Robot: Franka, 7 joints.
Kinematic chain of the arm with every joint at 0, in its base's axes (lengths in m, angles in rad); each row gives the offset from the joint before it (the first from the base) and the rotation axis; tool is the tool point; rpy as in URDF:
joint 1: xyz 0 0 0.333 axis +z
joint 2: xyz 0 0 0 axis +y
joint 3: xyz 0 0 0.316 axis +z
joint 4: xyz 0.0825 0 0 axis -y
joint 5: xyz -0.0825 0 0.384 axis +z
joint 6: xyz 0 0 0 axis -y
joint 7: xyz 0.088 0 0 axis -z
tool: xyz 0 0 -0.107 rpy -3.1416 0 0
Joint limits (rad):
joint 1: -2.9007..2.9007
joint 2: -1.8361..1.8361
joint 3: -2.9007..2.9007
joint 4: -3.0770..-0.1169
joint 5: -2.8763..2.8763
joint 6: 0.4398..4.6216
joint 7: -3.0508..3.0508
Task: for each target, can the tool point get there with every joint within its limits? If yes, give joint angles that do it. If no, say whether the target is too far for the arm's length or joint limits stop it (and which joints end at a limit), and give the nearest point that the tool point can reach.
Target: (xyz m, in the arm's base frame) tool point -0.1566 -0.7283 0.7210
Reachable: yes | joints 0.8002 -0.8690 -1.8096 -0.8568 0.6926 2.6231 -1.6008
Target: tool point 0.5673 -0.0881 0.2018
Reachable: yes | joints -0.9599 0.9049 0.6377 -1.9664 -1.4844 3.5883 -2.5743
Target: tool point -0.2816 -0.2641 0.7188
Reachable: yes | joints 1.6172 -1.4883 0.4627 -1.6285 -2.3300 4.0859 -1.1450
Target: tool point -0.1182 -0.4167 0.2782
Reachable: yes | joints -1.9836 0.3891 0.3253 -2.0390 -0.5961 0.9152 -0.5369
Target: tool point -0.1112 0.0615 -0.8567
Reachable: no: too far | nearest point -0.1780 0.0985 -0.3547 | short by 0.508 m
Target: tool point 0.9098 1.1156 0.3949
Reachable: no: too far | nearest point 0.5417 0.6642 0.3699 | short by 0.583 m
